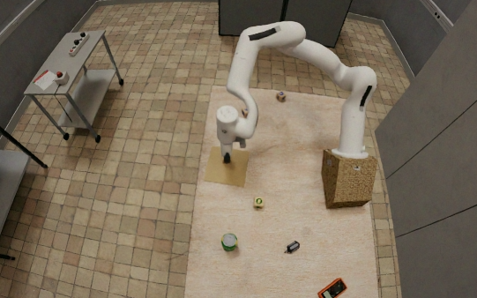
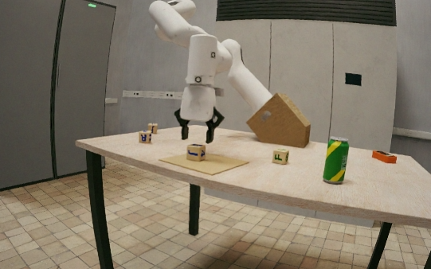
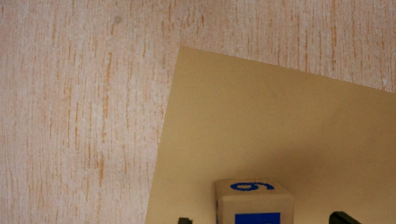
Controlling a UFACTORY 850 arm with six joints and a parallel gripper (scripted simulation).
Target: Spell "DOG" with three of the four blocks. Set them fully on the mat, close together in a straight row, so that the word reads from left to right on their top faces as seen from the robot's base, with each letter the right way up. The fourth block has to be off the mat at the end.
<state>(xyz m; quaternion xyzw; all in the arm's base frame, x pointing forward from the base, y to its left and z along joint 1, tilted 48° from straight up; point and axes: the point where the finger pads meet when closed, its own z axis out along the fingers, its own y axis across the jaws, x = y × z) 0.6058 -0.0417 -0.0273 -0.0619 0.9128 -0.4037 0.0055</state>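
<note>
The letter block is 5 cm below my hand. The rest, counted from my hand: yellow can (4 cm behind, 43 cm to the left, 1 cm below); tan mat (3 cm to the left, 7 cm below); blue-lettered block (9 cm behind, 31 cm to the right, 5 cm below).
</note>
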